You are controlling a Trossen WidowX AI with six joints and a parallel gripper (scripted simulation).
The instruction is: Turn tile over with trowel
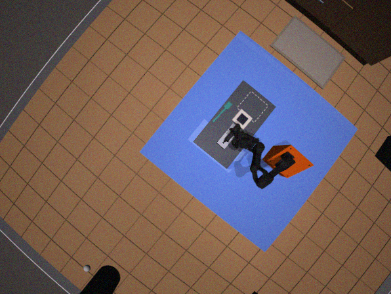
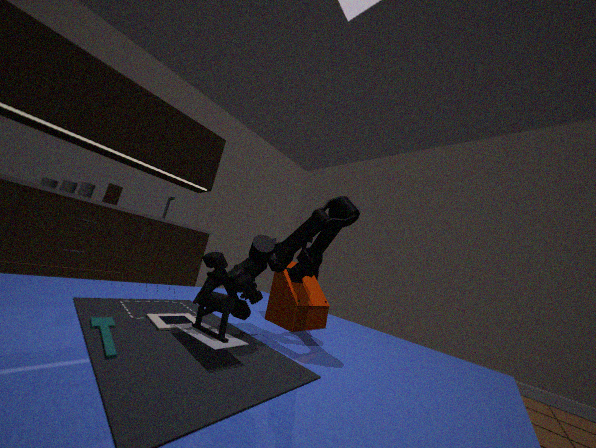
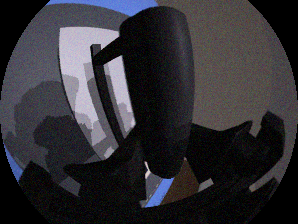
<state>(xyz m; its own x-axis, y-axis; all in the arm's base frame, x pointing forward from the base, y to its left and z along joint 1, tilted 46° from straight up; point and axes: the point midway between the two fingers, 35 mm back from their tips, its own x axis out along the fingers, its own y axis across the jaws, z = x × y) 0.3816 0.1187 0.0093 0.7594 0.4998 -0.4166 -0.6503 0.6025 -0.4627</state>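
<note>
Right now the dark mat is 10 mm behind my gripper tip, 90 mm to the right of it and 90 mm below it. The rest, counted from my gripper tip: teal T-shaped trowel: 130 mm ahead, 110 mm to the right, 70 mm below; tile: 30 mm behind, 150 mm to the right, 70 mm below.
</note>
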